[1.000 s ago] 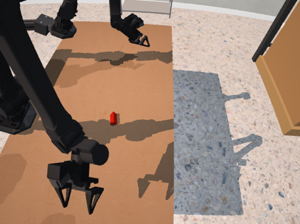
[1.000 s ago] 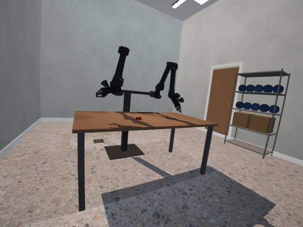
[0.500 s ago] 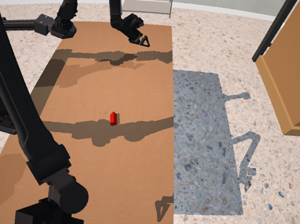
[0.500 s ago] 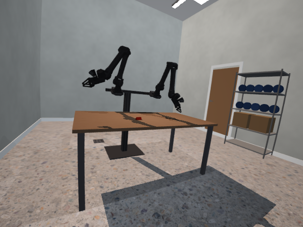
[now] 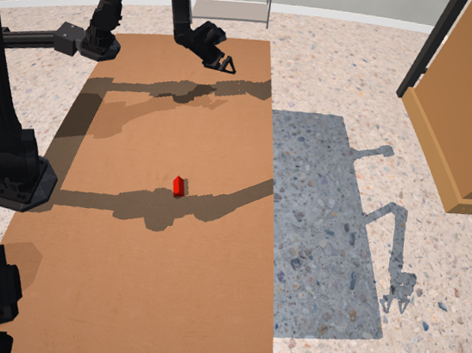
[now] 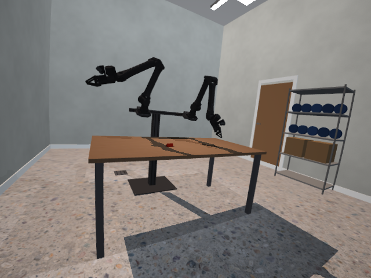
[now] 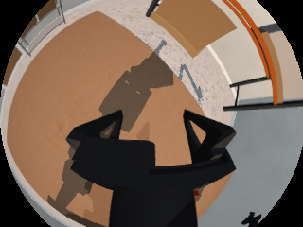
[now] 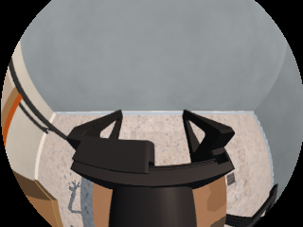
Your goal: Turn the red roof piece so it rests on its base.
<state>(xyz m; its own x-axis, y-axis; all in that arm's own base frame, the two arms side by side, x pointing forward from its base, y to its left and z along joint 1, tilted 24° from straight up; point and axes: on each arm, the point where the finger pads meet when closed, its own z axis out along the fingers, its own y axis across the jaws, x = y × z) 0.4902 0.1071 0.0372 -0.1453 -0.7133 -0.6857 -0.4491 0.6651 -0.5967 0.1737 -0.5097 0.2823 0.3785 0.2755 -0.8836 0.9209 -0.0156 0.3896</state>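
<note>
My left gripper is now 50 cm to the left of the red roof piece, 14 cm past it and 12 cm above it.
</note>
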